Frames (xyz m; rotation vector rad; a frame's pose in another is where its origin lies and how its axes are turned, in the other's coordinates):
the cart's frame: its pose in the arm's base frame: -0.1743 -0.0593 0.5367 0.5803 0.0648 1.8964
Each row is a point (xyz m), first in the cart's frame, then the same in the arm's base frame.
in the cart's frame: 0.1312 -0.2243 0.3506
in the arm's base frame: 0.1299 0.0685 0.8223
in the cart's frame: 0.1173 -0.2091 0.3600
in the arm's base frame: 0.1247 0.0480 0.8303
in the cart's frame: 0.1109 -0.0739 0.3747
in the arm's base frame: 0.0161 -0.0151 0.8830
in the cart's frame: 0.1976 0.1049 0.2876
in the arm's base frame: -0.1991 0.0099 0.8936
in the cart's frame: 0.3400 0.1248 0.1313
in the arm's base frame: -0.3223 0.1634 0.8140
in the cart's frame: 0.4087 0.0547 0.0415
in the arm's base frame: -0.3191 0.2727 0.7381
